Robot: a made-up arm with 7 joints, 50 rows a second.
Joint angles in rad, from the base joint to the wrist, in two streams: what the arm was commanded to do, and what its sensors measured. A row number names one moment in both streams.
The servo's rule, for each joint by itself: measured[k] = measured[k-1] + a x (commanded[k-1-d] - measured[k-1]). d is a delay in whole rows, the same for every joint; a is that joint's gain. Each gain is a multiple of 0.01, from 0.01 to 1. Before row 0 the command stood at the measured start. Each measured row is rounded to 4 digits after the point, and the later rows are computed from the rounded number. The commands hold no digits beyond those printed.
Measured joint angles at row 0:
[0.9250 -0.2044 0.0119 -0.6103 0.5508 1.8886 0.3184]
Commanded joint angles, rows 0 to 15:
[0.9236 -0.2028 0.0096 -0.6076 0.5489 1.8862 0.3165]
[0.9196 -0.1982 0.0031 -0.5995 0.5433 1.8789 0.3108]
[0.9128 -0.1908 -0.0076 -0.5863 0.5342 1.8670 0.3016]
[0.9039 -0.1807 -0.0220 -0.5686 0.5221 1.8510 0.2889]
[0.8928 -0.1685 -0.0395 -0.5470 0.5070 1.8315 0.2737]
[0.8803 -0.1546 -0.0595 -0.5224 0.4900 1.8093 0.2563]
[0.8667 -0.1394 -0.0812 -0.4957 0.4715 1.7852 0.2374]
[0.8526 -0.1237 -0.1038 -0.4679 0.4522 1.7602 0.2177]
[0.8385 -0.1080 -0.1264 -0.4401 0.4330 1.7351 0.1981]
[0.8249 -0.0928 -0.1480 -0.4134 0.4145 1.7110 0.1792]
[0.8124 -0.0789 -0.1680 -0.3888 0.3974 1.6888 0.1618]
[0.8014 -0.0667 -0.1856 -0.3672 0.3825 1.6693 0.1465]
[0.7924 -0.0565 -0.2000 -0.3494 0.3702 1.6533 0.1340]
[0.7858 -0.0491 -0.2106 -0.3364 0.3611 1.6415 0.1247]
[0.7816 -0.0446 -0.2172 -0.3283 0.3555 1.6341 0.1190]
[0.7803 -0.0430 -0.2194 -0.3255 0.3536 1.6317 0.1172]
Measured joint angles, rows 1 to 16:
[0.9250 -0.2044 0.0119 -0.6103 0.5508 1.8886 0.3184]
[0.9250 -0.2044 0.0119 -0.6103 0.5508 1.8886 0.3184]
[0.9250 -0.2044 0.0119 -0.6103 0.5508 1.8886 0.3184]
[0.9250 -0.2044 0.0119 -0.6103 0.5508 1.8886 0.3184]
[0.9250 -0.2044 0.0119 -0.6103 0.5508 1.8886 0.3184]
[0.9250 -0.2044 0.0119 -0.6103 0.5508 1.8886 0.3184]
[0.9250 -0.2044 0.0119 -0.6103 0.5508 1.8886 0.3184]
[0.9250 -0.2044 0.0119 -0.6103 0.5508 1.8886 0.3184]
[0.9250 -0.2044 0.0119 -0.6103 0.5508 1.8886 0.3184]
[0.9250 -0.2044 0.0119 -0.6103 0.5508 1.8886 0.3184]
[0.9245 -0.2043 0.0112 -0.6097 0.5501 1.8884 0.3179]
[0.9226 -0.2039 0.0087 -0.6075 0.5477 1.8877 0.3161]
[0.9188 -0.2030 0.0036 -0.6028 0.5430 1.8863 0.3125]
[0.9130 -0.2014 -0.0043 -0.5953 0.5357 1.8838 0.3066]
[0.9051 -0.1991 -0.0152 -0.5847 0.5257 1.8801 0.2984]
[0.8954 -0.1960 -0.0289 -0.5710 0.5132 1.8751 0.2879]
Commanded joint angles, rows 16 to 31:
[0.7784 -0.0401 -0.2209 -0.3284 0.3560 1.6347 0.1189]
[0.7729 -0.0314 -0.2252 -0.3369 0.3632 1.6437 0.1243]
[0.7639 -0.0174 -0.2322 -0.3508 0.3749 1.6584 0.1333]
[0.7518 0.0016 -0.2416 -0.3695 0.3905 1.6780 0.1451]
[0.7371 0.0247 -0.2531 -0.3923 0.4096 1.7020 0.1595]
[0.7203 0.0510 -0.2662 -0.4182 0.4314 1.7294 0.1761]
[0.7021 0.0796 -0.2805 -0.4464 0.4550 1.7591 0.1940]
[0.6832 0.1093 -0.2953 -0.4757 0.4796 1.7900 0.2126]
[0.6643 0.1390 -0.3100 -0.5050 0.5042 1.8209 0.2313]
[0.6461 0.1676 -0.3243 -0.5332 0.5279 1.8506 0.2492]
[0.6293 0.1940 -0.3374 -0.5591 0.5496 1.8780 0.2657]
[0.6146 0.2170 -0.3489 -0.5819 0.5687 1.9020 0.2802]
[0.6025 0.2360 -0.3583 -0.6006 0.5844 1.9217 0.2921]
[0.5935 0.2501 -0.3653 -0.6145 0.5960 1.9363 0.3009]
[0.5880 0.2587 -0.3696 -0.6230 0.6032 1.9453 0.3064]
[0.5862 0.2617 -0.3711 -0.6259 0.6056 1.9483 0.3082]
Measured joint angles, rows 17 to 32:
[0.8842 -0.1920 -0.0451 -0.5544 0.4986 1.8688 0.2753]
[0.8719 -0.1872 -0.0633 -0.5354 0.4824 1.8612 0.2609]
[0.8589 -0.1817 -0.0829 -0.5144 0.4651 1.8524 0.2452]
[0.8456 -0.1755 -0.1031 -0.4922 0.4474 1.8425 0.2287]
[0.8327 -0.1687 -0.1232 -0.4695 0.4299 1.8317 0.2120]
[0.8205 -0.1616 -0.1425 -0.4470 0.4133 1.8203 0.1956]
[0.8095 -0.1542 -0.1603 -0.4255 0.3982 1.8086 0.1802]
[0.8003 -0.1468 -0.1759 -0.4059 0.3852 1.7969 0.1663]
[0.7930 -0.1396 -0.1887 -0.3888 0.3748 1.7855 0.1545]
[0.7880 -0.1328 -0.1982 -0.3749 0.3674 1.7747 0.1452]
[0.7843 -0.1263 -0.2052 -0.3647 0.3634 1.7649 0.1386]
[0.7799 -0.1197 -0.2114 -0.3586 0.3633 1.7564 0.1350]
[0.7737 -0.1125 -0.2178 -0.3569 0.3674 1.7495 0.1346]
[0.7652 -0.1045 -0.2252 -0.3597 0.3755 1.7445 0.1372]
[0.7542 -0.0955 -0.2338 -0.3669 0.3874 1.7415 0.1428]
[0.7410 -0.0852 -0.2438 -0.3782 0.4028 1.7407 0.1511]

